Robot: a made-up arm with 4 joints.
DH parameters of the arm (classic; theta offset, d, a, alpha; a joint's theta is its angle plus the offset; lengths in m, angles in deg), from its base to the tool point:
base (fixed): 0 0 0 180
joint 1: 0 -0.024 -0.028 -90
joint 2: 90 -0.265 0.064 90
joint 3: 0 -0.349 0.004 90
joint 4: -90 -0.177 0.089 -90
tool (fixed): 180 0.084 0 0
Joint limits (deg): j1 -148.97..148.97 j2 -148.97..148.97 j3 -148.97..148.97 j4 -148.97..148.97
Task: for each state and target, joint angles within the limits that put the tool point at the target. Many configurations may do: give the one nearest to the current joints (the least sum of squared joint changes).
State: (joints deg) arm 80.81 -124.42 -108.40 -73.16
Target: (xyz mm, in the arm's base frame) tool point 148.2 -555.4 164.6
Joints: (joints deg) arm 109.59 -137.71 -120.28 -60.91
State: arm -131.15 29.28 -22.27 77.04
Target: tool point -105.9 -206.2 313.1
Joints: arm -98.43 -21.56 -23.21 96.52
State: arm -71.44 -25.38 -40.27 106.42
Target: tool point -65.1 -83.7 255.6
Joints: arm -108.25 -68.25 4.23 135.71
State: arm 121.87 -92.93 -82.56 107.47
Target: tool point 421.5 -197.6 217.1
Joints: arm 83.61 -105.43 -106.12 94.49
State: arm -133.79 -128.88 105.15 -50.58
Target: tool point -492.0 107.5 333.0
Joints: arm -118.66 -148.11 121.47 -57.87
